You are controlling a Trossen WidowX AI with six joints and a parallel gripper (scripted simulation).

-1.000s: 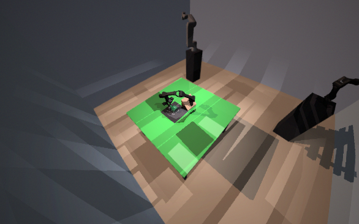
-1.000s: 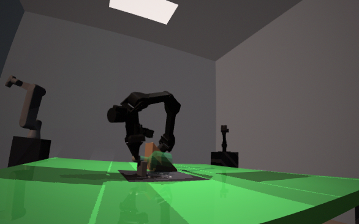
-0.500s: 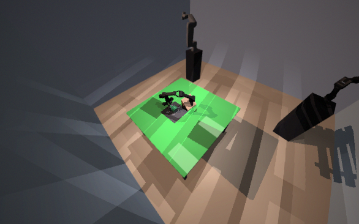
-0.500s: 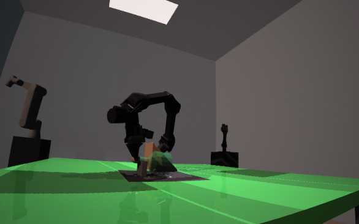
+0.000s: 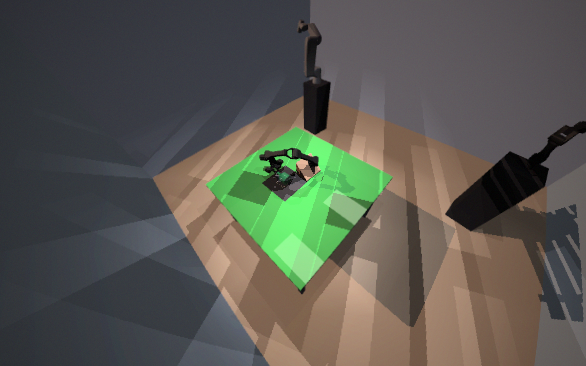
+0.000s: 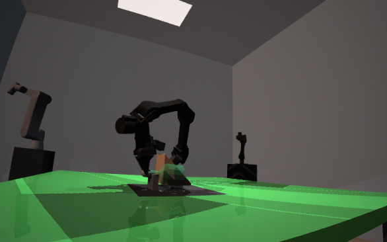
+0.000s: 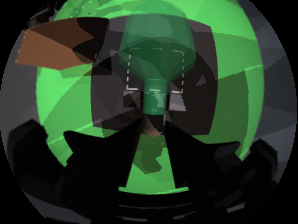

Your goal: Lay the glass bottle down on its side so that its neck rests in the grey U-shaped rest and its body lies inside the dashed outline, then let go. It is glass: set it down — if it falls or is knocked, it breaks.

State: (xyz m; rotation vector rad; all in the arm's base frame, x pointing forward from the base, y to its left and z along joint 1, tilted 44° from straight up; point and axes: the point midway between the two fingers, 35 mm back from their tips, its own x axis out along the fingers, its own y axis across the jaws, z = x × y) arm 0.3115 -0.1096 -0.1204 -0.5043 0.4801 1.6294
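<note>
Now: gripper tip 50 mm to the right of the green glass bottle and 10 mm past it. The rest, counted from my gripper tip: dark mat: 110 mm to the left, 60 mm below, 10 mm behind.
</note>
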